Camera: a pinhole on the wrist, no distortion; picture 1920 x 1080 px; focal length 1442.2 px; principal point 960.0 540.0 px. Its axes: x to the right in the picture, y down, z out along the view. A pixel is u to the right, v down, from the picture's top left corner.
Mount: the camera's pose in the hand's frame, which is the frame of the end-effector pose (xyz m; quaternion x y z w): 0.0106 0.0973 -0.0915 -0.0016 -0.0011 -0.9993 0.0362
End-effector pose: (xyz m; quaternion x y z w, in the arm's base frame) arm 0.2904 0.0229 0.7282 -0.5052 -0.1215 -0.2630 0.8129
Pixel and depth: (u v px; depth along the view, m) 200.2 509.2 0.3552
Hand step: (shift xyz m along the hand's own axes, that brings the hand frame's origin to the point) 0.1978 0.1192 0.2631
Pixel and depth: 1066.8 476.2 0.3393
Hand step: -0.0145 0.1112 0.2478
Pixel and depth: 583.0 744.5 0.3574
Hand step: 0.1086 0.0543 0.2657
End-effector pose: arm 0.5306 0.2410 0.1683 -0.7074 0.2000 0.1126 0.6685
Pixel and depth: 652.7 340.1 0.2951
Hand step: 0.0713 0.1433 0.2033
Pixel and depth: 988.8 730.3 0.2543
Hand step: 0.0088 0.0641 0.1629
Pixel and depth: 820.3 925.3 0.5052
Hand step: 0.0707 -0.0326 0.4138
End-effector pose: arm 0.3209 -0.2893 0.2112 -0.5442 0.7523 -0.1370 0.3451
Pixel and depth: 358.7 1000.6 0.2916
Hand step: 0.1395 0.0139 0.1999
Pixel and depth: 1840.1 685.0 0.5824
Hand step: -0.3378 0.0145 0.4922
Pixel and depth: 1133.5 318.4 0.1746
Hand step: -0.0117 0.1229 0.0831
